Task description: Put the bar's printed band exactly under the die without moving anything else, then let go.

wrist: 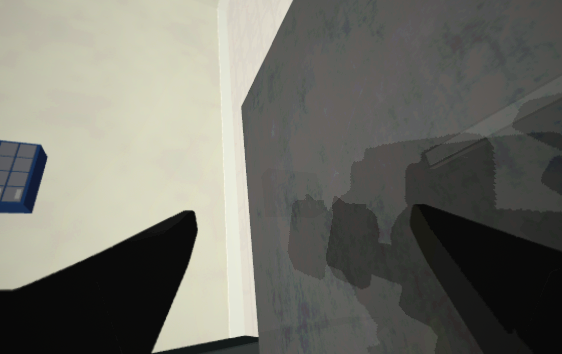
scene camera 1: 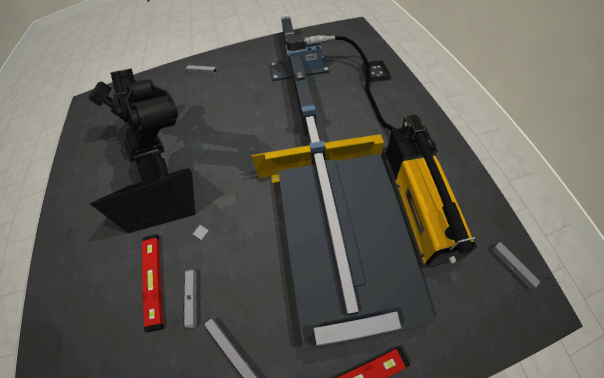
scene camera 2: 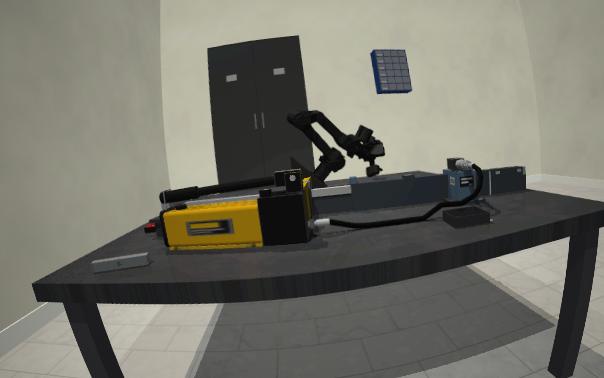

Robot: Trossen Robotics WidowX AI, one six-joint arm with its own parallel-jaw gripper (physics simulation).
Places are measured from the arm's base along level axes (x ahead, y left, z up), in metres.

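Pixels of known places: gripper, between the fingertips: [wrist: 302,217] [scene camera 2: 380,161]; arm's base, origin of its link: [scene camera 1: 155,179] [scene camera 2: 317,177].
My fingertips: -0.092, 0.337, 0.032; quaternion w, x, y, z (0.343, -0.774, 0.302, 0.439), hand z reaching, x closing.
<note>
Ahead of a thing's pixels: the offset from my fingertips to its middle, as dx, dy, dz. "*": to the spot under its first point.
A long pale bar [scene camera 1: 334,225] [scene camera 2: 330,191] lies along the grey bed, passes the yellow fence @(* +0.420, -0.439, -0.025) [scene camera 1: 285,156] and meets a dark blue-grey rail @(* +0.547, -0.265, -0.019) [scene camera 1: 303,95] [scene camera 2: 395,194]. No printed band can be made out on it. A blue unit with a black head [scene camera 1: 296,41] [scene camera 2: 455,163] stands by the rail at the back; a die cannot be made out there. My gripper [scene camera 2: 373,171] [wrist: 302,217] is open and empty, raised above the table on the far side of the rail, apart from the bar. Its fingers cannot be made out in scene camera 1.
A yellow and black machine @(+0.676, -0.673, -0.029) [scene camera 1: 425,210] [scene camera 2: 225,225] stands beside the bed, its black cable @(* +0.767, -0.272, -0.082) [scene camera 1: 369,90] [scene camera 2: 400,226] running to the blue unit. A black tray @(+0.846, -0.184, -0.083) [scene camera 1: 377,70] [scene camera 2: 466,217], red levels @(+0.011, -0.575, -0.086) [scene camera 1: 151,295] @(* +0.399, -0.940, -0.078) [scene camera 1: 380,367] and several loose pale pieces @(+0.094, -0.652, -0.084) [scene camera 1: 190,310] @(+0.305, +0.145, -0.084) [scene camera 1: 201,68] @(+0.778, -0.911, -0.084) [scene camera 1: 515,265] lie around.
</note>
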